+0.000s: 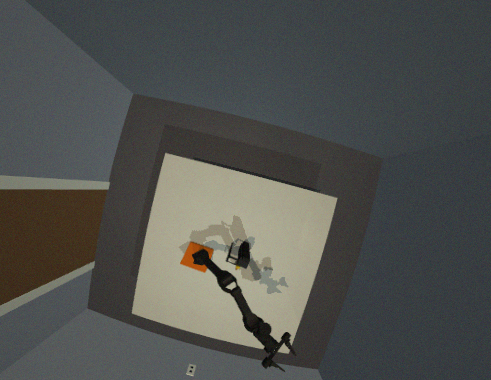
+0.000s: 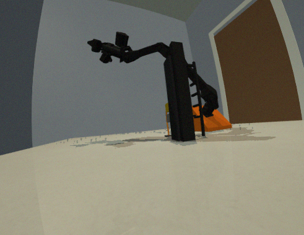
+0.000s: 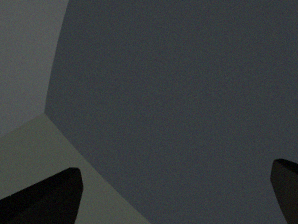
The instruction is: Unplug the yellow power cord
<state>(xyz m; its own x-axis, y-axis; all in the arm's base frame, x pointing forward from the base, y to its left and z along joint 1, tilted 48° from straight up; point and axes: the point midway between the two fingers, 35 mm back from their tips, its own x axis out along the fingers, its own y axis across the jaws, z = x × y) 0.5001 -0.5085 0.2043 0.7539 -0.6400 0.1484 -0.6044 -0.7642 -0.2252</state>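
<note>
Right now my gripper tip is 440 mm above the yellow plug, 320 mm past it and 270 mm to the right of it. The rest, counted from my gripper tip: black ladder-like rack: 420 mm below, 390 mm behind, 350 mm to the left.
</note>
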